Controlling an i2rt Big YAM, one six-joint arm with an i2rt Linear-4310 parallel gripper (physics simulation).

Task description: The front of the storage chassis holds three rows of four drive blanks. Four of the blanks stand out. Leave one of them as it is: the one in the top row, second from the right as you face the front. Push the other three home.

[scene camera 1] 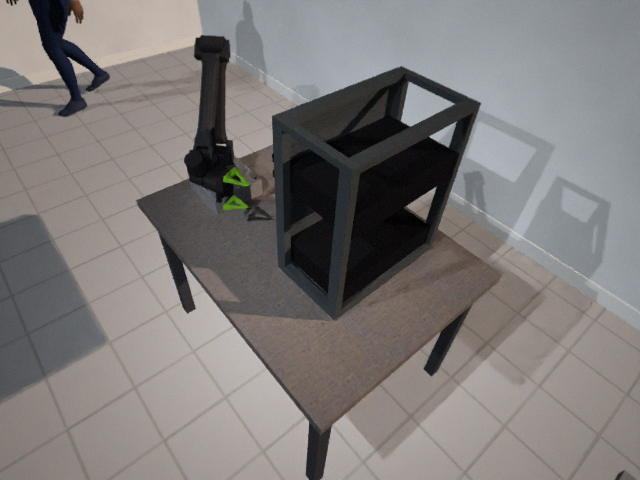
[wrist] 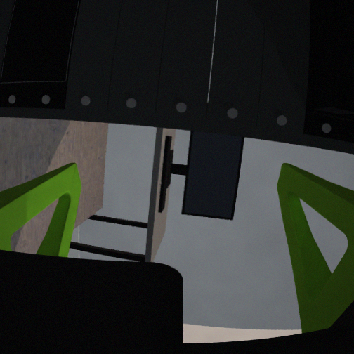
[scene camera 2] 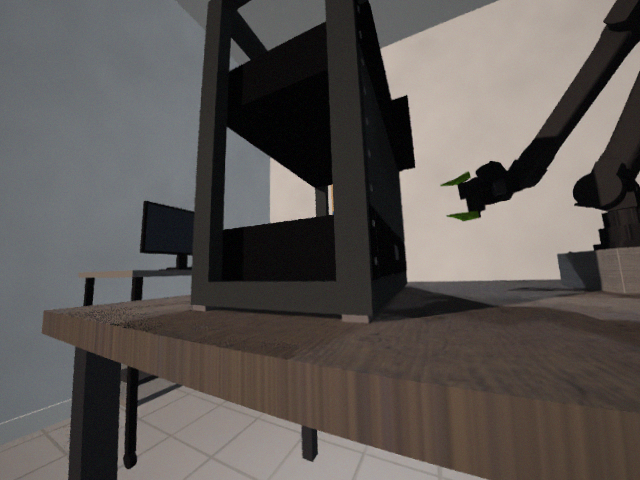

Path:
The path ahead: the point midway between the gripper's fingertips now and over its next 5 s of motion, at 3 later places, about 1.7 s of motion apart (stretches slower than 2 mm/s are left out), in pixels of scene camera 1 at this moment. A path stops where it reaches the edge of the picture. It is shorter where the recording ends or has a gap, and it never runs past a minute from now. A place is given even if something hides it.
My gripper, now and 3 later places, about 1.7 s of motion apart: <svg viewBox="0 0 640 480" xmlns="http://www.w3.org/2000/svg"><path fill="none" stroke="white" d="M248 196L236 231L228 206L221 168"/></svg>

